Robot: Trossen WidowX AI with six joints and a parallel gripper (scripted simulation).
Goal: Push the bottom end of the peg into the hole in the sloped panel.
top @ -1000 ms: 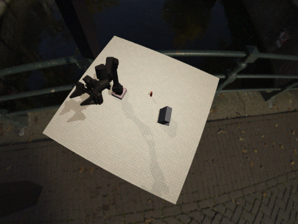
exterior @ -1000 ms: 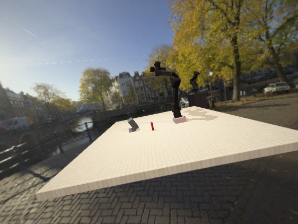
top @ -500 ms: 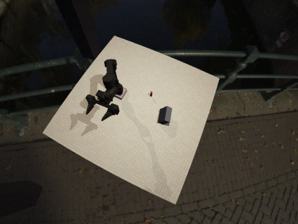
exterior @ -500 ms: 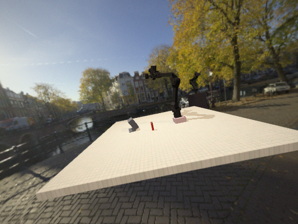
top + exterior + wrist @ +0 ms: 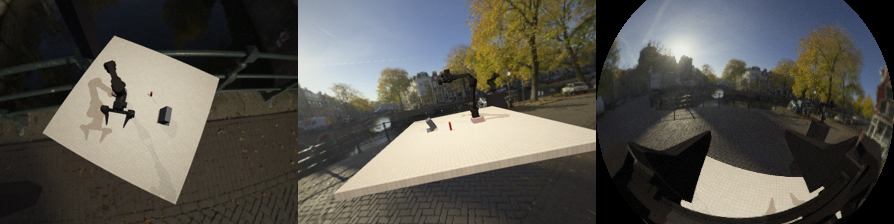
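My gripper tip is now 10 cm short of the red peg, 48 cm to the right of it and 44 cm above it. Round my gripper tip: sloped grey panel 27 cm ahead, 30 cm to the left, 43 cm below.
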